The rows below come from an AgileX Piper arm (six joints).
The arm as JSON. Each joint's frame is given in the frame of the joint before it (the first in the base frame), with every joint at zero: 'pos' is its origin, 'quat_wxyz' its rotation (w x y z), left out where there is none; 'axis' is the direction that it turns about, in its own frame. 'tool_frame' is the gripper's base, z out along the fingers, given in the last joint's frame.
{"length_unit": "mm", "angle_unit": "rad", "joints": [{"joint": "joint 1", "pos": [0.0, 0.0, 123.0], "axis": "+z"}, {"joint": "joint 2", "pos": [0.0, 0.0, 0.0], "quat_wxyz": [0.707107, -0.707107, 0.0, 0.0], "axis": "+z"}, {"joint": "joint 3", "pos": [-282.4, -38.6, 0.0], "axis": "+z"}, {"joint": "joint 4", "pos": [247.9, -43.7, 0.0], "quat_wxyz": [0.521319, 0.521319, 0.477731, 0.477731], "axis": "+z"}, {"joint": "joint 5", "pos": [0.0, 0.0, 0.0], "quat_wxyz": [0.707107, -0.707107, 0.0, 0.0], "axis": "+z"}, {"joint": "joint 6", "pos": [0.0, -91.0, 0.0], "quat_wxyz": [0.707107, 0.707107, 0.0, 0.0], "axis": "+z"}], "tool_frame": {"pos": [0.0, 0.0, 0.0]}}
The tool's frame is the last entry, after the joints.
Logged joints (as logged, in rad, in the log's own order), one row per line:
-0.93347 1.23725 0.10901 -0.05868 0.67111 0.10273
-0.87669 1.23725 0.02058 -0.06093 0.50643 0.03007
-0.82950 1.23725 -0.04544 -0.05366 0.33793 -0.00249
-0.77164 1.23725 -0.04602 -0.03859 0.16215 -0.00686
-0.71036 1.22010 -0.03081 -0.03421 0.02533 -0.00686
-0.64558 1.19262 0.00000 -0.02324 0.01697 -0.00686
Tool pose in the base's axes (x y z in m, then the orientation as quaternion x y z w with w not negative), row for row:
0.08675 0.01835 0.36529 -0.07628 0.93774 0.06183 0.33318
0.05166 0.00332 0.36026 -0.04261 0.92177 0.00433 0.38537
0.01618 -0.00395 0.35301 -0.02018 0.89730 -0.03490 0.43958
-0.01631 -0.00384 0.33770 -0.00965 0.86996 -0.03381 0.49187
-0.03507 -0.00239 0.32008 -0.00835 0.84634 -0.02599 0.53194
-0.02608 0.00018 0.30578 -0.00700 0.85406 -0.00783 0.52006
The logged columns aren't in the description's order. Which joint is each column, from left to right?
Columns, left to right: joint 3, joint 5, joint 4, joint 6, joint 2, joint 1.
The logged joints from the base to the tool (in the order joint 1, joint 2, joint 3, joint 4, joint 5, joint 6), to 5 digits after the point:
0.10273 0.67111 -0.93347 0.10901 1.23725 -0.05868
0.03007 0.50643 -0.87669 0.02058 1.23725 -0.06093
-0.00249 0.33793 -0.82950 -0.04544 1.23725 -0.05366
-0.00686 0.16215 -0.77164 -0.04602 1.23725 -0.03859
-0.00686 0.02533 -0.71036 -0.03081 1.22010 -0.03421
-0.00686 0.01697 -0.64558 0.00000 1.19262 -0.02324

